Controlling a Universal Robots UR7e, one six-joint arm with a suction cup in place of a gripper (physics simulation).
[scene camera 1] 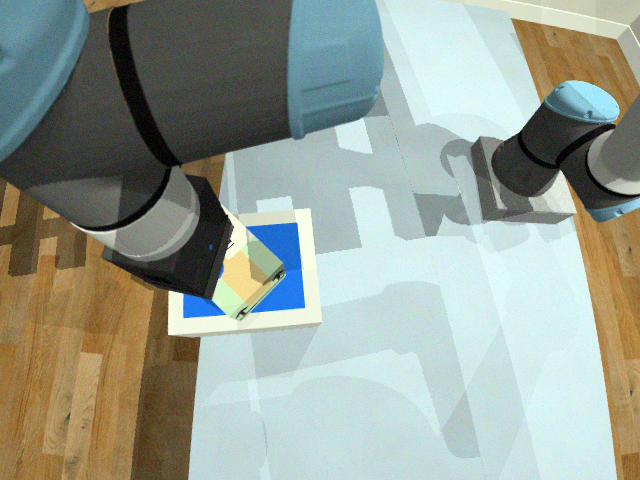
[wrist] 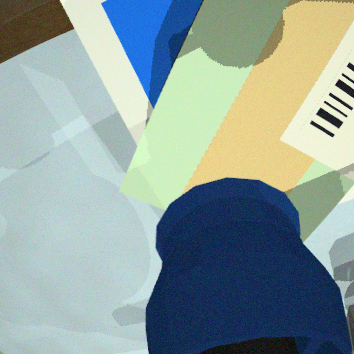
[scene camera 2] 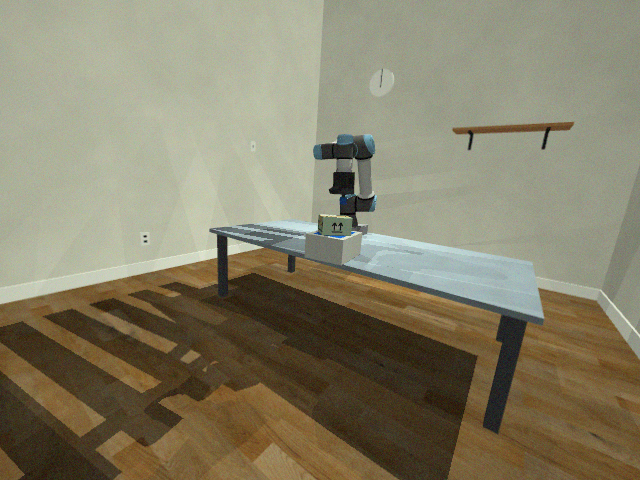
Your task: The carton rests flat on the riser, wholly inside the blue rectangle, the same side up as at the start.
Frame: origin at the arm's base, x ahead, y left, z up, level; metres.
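Seen in the pictures: hand, its tool point: (wrist: 228, 242) (scene camera 2: 343, 204); arm's base, origin of its link: (scene camera 1: 521, 169).
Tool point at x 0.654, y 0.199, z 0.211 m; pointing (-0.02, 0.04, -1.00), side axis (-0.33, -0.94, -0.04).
Pixels of each thing's top centre, then the offset from my tool point to it. Level surfaces: height alone.
- carton, centre of its top: (wrist: 292, 108) (scene camera 1: 221, 254) (scene camera 2: 335, 216) dx -0.001, dy -0.037, dz -0.064 m
- cream riser, centre of its top: (wrist: 257, 92) (scene camera 1: 242, 268) (scene camera 2: 335, 232) dx -0.015, dy -0.035, dz -0.150 m
- blue rectangle, centre of its top: (wrist: 257, 92) (scene camera 1: 242, 268) dx -0.015, dy -0.035, dz -0.150 m
- pale blue table, height of its surface: dz -0.270 m
The carton (scene camera 1: 249, 278) (scene camera 2: 334, 225) (wrist: 218, 116) is pale green with a tan tape strip and a barcode label on top. It rests flat on the cream riser (scene camera 1: 313, 267) (scene camera 2: 332, 248) (wrist: 105, 63), turned at an angle over the blue rectangle (scene camera 1: 285, 240) (wrist: 137, 42). In scene camera 1 its near corner shows over the rectangle's lower edge. My dark blue suction cup (wrist: 239, 267) (scene camera 2: 343, 201) hangs a little above the carton's top and holds nothing. The wrist block hides the carton's left part in scene camera 1.
The riser stands near the left edge of the pale blue table (scene camera 1: 390, 381) (scene camera 2: 461, 276), with wooden floor beyond. The arm's base mount (scene camera 1: 490, 190) sits at the far right of the table.
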